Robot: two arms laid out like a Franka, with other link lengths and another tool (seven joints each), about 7 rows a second.
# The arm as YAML. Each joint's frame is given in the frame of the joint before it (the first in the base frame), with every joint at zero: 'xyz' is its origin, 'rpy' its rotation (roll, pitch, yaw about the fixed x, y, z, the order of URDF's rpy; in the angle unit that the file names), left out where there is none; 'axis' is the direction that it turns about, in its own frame. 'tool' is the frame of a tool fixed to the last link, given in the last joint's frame.
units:
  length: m
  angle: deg
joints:
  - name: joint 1
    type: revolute
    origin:
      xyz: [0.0, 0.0, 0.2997]
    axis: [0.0, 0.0, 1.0]
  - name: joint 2
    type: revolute
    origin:
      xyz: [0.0, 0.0, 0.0]
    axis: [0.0, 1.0, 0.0]
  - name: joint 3
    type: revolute
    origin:
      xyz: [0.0, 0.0, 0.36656]
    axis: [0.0, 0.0, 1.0]
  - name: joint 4
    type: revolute
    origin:
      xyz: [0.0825, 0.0, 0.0]
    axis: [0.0, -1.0, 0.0]
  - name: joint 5
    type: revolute
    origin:
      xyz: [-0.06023, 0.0, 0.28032]
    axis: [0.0, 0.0, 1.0]
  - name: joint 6
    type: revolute
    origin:
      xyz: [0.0, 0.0, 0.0]
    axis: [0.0, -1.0, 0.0]
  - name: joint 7
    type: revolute
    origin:
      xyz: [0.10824, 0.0, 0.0]
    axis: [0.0, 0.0, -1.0]
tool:
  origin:
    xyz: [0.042, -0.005, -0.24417]
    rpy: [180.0, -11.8, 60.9]
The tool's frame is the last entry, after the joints.
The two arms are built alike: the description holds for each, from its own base.
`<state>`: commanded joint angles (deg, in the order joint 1, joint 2, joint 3, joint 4, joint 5, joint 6, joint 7); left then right.
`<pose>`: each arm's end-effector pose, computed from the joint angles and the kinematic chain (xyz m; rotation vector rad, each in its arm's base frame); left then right.
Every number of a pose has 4 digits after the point. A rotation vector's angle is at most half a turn.
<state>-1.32 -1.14 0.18 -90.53 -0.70 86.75 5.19 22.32 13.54 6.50 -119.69 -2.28 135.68 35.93</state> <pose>0.4927 -0.0217 0.4804 -2.6947 -1.3837 -0.2076 0.5078 0.2429 0.2515 -2.6815 -1.4048 -0.3455</pose>
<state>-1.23 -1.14 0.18 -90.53 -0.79 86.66 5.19 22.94 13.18 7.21 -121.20 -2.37 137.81 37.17</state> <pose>0.4924 -0.0213 0.4802 -2.6943 -1.3861 -0.2043 0.5007 0.2535 0.2503 -2.6728 -1.4063 -0.3710</pose>
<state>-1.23 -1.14 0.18 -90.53 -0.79 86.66 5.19 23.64 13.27 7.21 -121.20 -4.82 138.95 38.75</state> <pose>0.4924 -0.0213 0.4802 -2.6943 -1.3861 -0.2043 0.5033 0.2594 0.2535 -2.6773 -1.4417 -0.4042</pose>
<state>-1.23 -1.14 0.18 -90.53 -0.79 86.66 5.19 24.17 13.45 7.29 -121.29 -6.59 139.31 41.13</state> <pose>0.4924 -0.0213 0.4802 -2.6943 -1.3861 -0.2043 0.5022 0.2625 0.2527 -2.6969 -1.4412 -0.4139</pose>
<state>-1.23 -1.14 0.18 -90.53 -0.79 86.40 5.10 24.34 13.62 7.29 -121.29 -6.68 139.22 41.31</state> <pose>0.4912 -0.0212 0.4795 -2.6918 -1.3867 -0.1980 0.5010 0.2635 0.2509 -2.6978 -1.4431 -0.4074</pose>
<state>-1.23 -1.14 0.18 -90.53 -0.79 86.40 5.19 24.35 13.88 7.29 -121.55 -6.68 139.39 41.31</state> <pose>0.4912 -0.0213 0.4795 -2.6931 -1.3847 -0.1981 0.4998 0.2631 0.2469 -2.6982 -1.4438 -0.3980</pose>
